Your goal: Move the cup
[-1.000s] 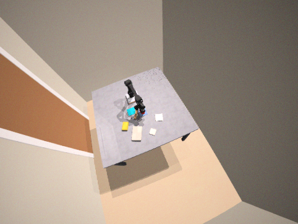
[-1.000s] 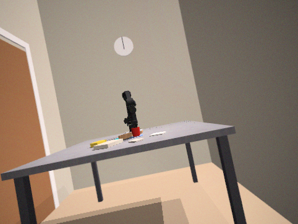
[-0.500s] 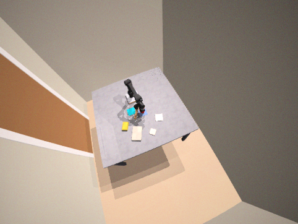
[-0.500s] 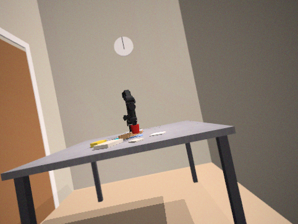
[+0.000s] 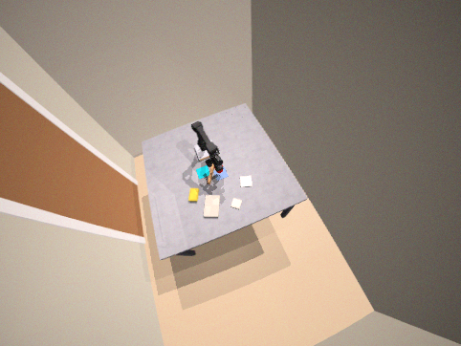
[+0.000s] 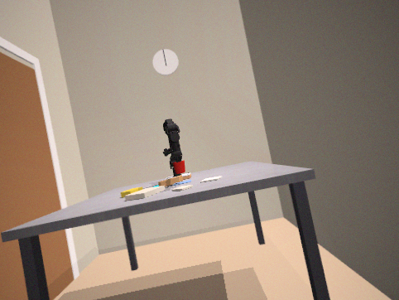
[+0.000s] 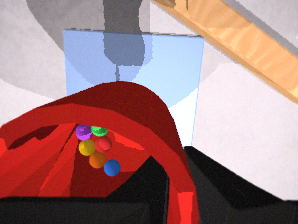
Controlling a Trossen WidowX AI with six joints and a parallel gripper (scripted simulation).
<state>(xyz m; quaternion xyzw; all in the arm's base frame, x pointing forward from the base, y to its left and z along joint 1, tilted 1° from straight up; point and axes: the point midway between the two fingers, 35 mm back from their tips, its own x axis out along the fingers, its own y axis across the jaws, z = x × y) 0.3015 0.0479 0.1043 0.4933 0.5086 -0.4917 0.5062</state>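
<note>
The cyan pad is 6 cm behind my gripper tip, 14 cm to the right of it and 11 cm below it. The rest, counted from my gripper tip: yellow block (13 cm ahead, 29 cm to the right, 8 cm below); wooden bar (2 cm behind, 7 cm to the right, 9 cm below).
</note>
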